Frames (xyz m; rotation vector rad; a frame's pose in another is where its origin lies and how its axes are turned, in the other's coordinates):
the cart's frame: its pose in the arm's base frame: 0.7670 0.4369 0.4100 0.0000 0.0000 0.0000
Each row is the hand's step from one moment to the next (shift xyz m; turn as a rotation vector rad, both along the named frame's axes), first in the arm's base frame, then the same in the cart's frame.
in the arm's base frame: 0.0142 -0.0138 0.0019 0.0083 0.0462 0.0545
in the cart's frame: 0.0142 -0.0138 0.0019 0.0083 0.0462 0.0545
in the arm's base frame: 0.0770 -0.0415 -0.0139 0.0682 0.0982 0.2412
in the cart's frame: 0.0770 -0.0415 -0.0139 0.0682 0.0982 0.2412
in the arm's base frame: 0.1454 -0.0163 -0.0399 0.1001 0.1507 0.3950
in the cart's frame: 0.1454 -0.0163 -0.0399 0.1001 0.1507 0.3950
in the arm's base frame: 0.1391 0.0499 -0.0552 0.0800 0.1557 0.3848
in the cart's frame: 0.1391 0.0499 -0.0552 0.0800 0.1557 0.3848
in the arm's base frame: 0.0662 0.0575 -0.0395 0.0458 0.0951 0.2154
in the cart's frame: 0.0662 0.0575 -0.0395 0.0458 0.0951 0.2154
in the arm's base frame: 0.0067 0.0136 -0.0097 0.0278 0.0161 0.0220
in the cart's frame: 0.0067 0.0136 -0.0097 0.0278 0.0161 0.0220
